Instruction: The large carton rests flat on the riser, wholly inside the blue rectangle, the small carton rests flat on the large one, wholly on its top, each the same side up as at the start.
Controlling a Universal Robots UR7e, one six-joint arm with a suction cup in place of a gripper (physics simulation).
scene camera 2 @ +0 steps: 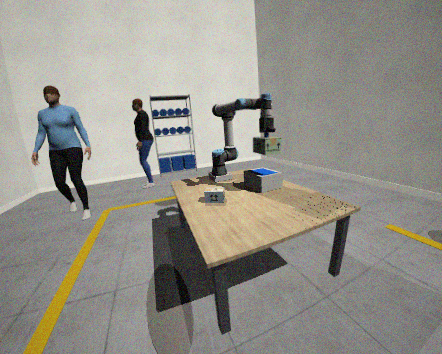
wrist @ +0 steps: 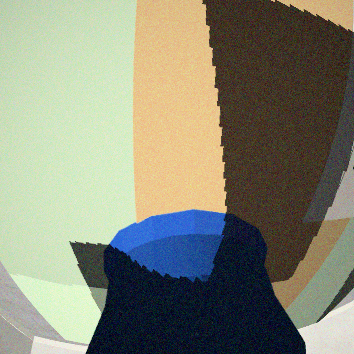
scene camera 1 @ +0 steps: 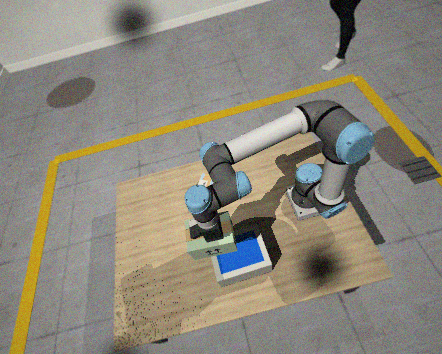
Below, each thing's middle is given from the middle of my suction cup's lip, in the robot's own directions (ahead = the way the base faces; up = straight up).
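I see the large carton [scene camera 1: 199,248] 70 mm below my suction cup, and it is also 20 mm to the right of my suction cup and 20 mm ahead of my suction cup.
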